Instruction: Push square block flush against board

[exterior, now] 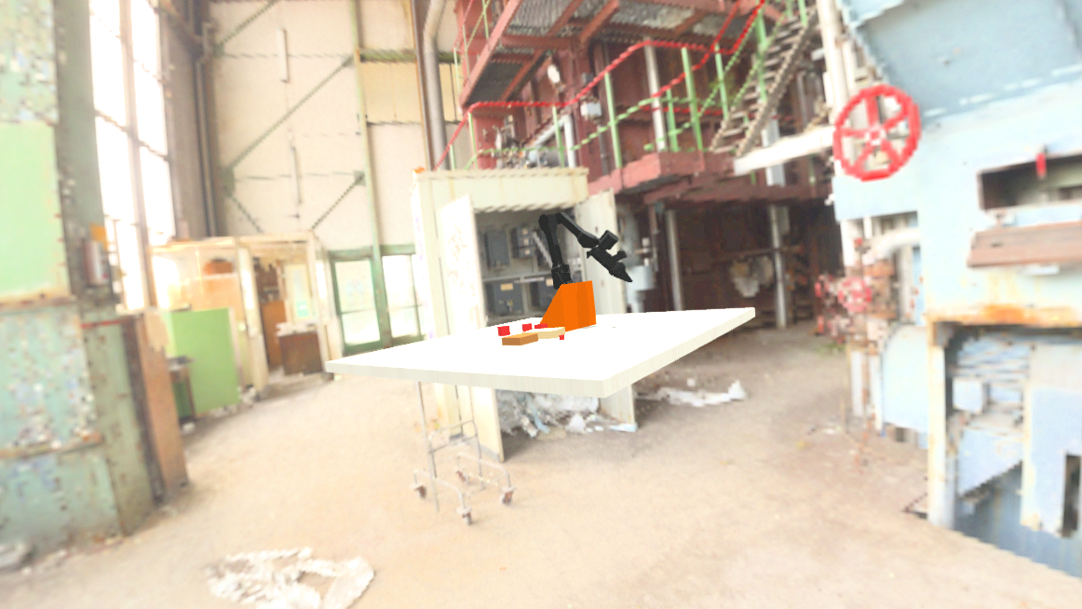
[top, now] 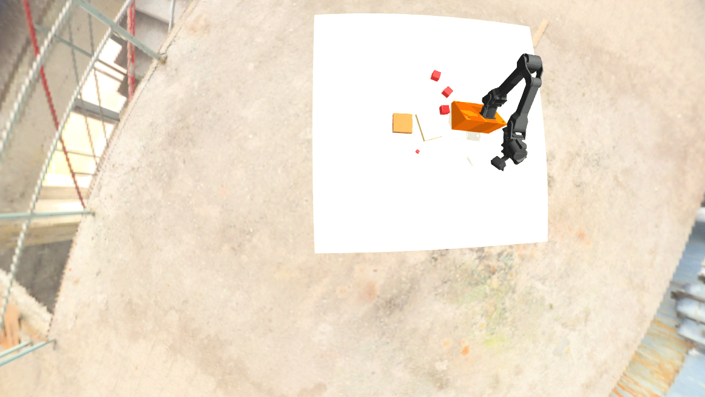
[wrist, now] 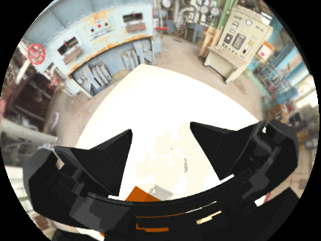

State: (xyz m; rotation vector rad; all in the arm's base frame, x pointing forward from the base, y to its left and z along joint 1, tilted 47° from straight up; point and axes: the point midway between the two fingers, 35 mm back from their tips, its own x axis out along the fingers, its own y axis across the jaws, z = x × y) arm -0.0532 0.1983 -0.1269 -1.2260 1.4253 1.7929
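Now: the board 34 cm ahead of my gripper tip, 24 cm to the right of it and 16 cm below it. Round my gripper tip: square block 47 cm ahead, 25 cm to the right, 16 cm below; then tiny red piece 40 cm ahead, 10 cm to the right, 17 cm below.
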